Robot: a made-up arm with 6 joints.
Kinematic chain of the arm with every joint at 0, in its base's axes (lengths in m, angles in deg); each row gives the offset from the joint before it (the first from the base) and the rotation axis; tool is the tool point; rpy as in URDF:
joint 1: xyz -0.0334 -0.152 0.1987 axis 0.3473 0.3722 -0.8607
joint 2: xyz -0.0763 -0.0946 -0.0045 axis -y
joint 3: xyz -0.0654 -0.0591 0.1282 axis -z
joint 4: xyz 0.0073 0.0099 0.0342 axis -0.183 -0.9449 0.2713
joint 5: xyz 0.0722 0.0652 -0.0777 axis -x
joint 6: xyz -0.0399 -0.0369 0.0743 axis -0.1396 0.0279 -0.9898
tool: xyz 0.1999 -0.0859 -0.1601 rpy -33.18 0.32 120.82
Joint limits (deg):
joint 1: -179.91..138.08
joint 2: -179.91..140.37
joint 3: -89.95..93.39
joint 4: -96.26..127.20
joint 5: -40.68..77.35
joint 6: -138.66..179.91
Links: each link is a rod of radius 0.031 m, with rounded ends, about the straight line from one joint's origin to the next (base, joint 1, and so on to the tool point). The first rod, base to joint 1, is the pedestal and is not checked.
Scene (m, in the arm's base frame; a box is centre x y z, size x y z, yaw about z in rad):
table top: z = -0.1
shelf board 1: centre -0.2 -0.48 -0 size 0.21 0.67 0.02 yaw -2.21
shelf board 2: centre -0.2 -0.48 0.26 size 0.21 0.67 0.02 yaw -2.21
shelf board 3: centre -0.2 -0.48 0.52 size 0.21 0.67 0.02 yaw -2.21
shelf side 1: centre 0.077 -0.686 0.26 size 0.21 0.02 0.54 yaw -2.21
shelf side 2: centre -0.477 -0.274 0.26 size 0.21 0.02 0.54 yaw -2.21
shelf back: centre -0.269 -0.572 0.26 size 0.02 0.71 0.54 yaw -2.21
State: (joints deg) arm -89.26 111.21 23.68 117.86 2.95 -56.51
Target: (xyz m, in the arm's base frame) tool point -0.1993 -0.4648 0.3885
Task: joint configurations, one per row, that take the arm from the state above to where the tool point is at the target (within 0.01 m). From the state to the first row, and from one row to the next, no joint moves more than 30 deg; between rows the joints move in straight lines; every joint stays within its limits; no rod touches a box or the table.
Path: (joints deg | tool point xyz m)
1: -103.55 115.13 20.85 121.10 -10.24 -73.04 | -0.0761 -0.4566 0.1025
2: -117.85 119.05 18.02 124.34 -23.43 -89.56 | -0.0226 -0.3690 0.1101
3: -124.10 90.93 6.46 124.75 -25.90 -95.24 | -0.0137 -0.3452 0.1118
4: -130.36 62.82 -5.09 125.16 -28.36 -100.93 | 0.0244 -0.3409 0.1212
5: -136.62 34.70 -16.64 125.57 -30.82 -106.61 | 0.0660 -0.3540 0.1598
6: -142.88 6.58 -28.19 125.97 -33.29 -112.29 | 0.0836 -0.3683 0.2287
7: -149.13 -21.54 -39.75 126.38 -35.75 -117.97 | 0.0613 -0.3662 0.3075
8: -155.39 -49.66 -51.30 126.79 -38.22 -123.65 | 0.0034 -0.3393 0.3676
9: -161.65 -77.78 -62.85 127.20 -40.68 -129.34 | -0.0700 -0.2908 0.3885
10: -148.98 -59.23 -55.33 127.20 -40.68 -105.81 | -0.0984 -0.3553 0.4149
11: -136.32 -40.68 -47.81 127.20 -40.68 -82.29 | -0.1401 -0.4206 0.4111
12: -123.65 -22.13 -40.29 127.20 -40.68 -58.77 | -0.1993 -0.4648 0.3885

